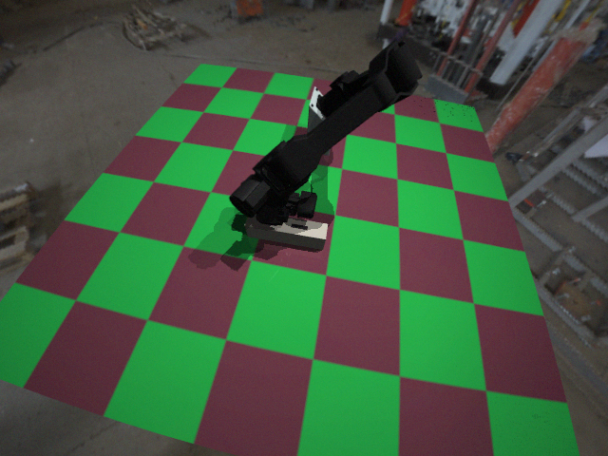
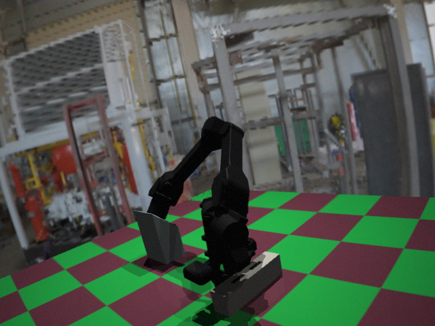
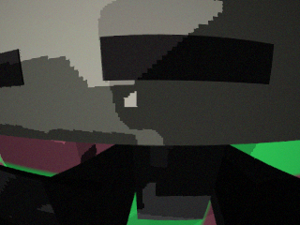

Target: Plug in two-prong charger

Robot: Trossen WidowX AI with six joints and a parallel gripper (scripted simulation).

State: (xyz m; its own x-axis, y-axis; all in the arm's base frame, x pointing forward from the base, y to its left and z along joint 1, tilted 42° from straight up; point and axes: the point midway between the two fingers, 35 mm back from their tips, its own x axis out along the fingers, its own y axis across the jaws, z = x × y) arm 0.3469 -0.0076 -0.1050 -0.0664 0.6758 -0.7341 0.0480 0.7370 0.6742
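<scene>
The black two-prong charger lies 20 mm ahead of my gripper tip and 10 mm above it.
</scene>
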